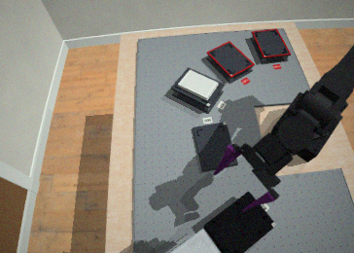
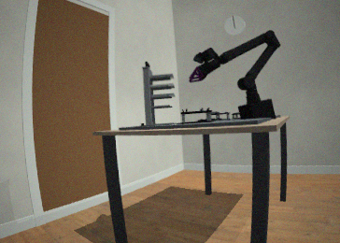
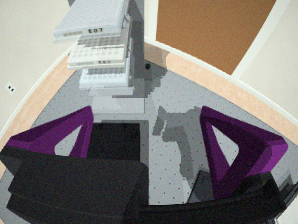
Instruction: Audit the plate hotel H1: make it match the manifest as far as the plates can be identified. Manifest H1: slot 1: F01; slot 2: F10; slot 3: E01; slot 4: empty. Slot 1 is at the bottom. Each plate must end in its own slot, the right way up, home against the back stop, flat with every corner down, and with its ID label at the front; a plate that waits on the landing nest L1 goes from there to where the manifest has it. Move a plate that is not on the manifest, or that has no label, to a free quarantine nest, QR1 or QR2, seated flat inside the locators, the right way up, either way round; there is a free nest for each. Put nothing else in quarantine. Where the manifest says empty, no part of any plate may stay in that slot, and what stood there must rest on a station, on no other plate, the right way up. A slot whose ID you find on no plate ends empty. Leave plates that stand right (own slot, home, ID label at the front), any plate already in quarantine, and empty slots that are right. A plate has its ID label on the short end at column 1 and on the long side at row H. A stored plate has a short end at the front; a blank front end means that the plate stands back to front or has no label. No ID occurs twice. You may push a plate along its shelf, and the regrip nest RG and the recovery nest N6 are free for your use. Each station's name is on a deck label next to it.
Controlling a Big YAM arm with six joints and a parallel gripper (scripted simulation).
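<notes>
My hand is 12 cm short of the pale plate, 13 cm to the right of it and 1 cm below it. Round my hand: plate hotel 19 cm ahead, 16 cm to the left, 10 cm below; H1 deck label 3 cm ahead, 20 cm to the left, 25 cm below; black nest 4 cm behind, 6 cm to the left, 20 cm below.
</notes>
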